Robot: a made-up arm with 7 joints. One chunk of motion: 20 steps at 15 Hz.
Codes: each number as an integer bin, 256 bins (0 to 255) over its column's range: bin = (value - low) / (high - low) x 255, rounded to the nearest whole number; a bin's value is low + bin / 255 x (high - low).
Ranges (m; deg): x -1.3..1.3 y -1.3..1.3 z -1.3..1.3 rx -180..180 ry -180..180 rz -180..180
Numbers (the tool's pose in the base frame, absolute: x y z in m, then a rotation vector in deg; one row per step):
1: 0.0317 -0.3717 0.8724 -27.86 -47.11 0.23
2: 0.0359 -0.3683 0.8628 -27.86 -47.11 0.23
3: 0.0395 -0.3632 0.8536 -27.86 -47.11 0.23
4: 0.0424 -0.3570 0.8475 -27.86 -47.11 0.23
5: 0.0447 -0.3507 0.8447 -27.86 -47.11 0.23
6: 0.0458 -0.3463 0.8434 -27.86 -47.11 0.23
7: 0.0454 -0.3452 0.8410 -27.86 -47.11 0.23
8: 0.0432 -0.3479 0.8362 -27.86 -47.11 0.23
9: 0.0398 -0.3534 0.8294 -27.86 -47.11 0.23
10: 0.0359 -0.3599 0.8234 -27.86 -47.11 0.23
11: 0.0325 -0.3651 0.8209 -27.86 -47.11 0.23
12: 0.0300 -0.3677 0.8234 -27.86 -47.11 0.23
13: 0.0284 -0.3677 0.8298 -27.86 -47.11 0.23
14: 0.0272 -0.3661 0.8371 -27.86 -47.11 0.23
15: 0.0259 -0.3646 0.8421 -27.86 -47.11 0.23
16: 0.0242 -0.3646 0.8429 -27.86 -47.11 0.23
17: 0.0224 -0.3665 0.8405 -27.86 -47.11 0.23
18: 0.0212 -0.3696 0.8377 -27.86 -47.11 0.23
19: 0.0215 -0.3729 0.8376 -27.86 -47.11 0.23
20: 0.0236 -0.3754 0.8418 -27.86 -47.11 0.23
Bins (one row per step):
1: 131 91 213 108 94 128
2: 131 91 212 108 94 128
3: 131 92 211 108 94 128
4: 132 92 211 108 94 128
5: 132 93 210 108 94 128
6: 132 94 210 108 94 128
7: 132 94 210 108 94 128
8: 132 93 210 108 94 128
9: 131 93 209 108 94 128
10: 131 92 208 108 94 128
11: 131 92 208 108 94 128
12: 130 91 208 108 94 128
13: 130 91 209 108 94 128
14: 130 92 210 108 94 128
15: 130 92 210 108 94 128
16: 130 92 210 108 94 128
17: 130 92 210 108 94 128
18: 130 91 210 108 94 128
19: 130 91 210 108 94 128
20: 130 91 210 108 94 128

